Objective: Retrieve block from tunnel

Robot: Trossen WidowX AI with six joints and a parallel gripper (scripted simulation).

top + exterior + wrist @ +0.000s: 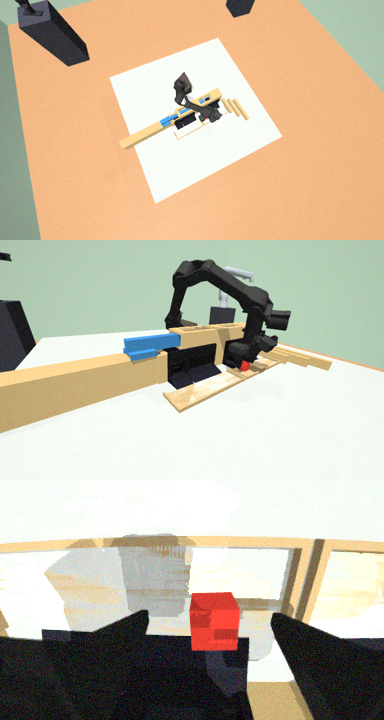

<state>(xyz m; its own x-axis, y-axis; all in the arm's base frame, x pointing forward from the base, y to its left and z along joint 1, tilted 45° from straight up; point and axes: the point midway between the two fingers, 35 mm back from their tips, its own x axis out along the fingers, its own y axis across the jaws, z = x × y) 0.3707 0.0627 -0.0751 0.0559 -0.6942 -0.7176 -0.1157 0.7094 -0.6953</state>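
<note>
Right now the shallow wooden tray is 7 cm to the right of my gripper tip, 4 cm ahead of it and 3 cm below it. Also, from my gripper tip: small red block: right at my gripper tip; tan covered tunnel: 28 cm to the right, 7 cm behind, 5 cm above.
</note>
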